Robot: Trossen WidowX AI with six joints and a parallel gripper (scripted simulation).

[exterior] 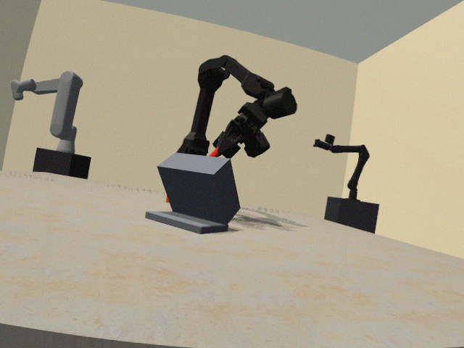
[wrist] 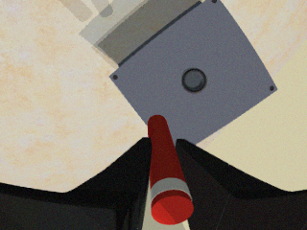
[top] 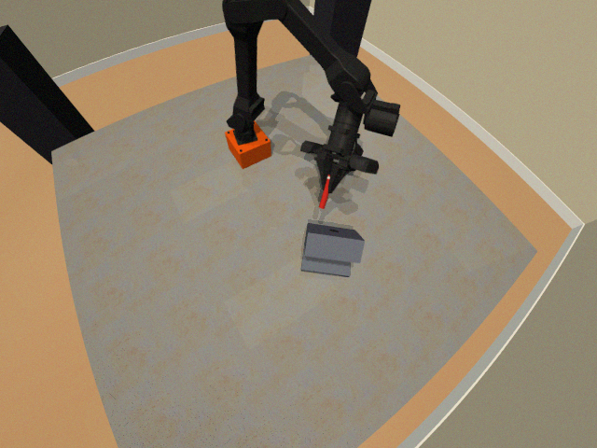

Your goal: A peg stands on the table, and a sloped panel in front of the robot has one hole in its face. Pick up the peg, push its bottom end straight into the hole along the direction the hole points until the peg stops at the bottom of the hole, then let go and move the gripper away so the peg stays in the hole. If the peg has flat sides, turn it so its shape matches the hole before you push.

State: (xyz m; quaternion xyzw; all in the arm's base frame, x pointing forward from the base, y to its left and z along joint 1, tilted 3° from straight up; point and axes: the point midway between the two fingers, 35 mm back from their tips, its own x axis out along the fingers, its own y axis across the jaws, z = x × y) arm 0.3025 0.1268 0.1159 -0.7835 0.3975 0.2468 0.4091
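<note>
My gripper tip is 9 cm short of the grey sloped panel block, 8 cm above it and 2 cm to the left of it. Round my gripper tip: red round peg 1 cm to the left, 1 cm behind, 1 cm above.
</note>
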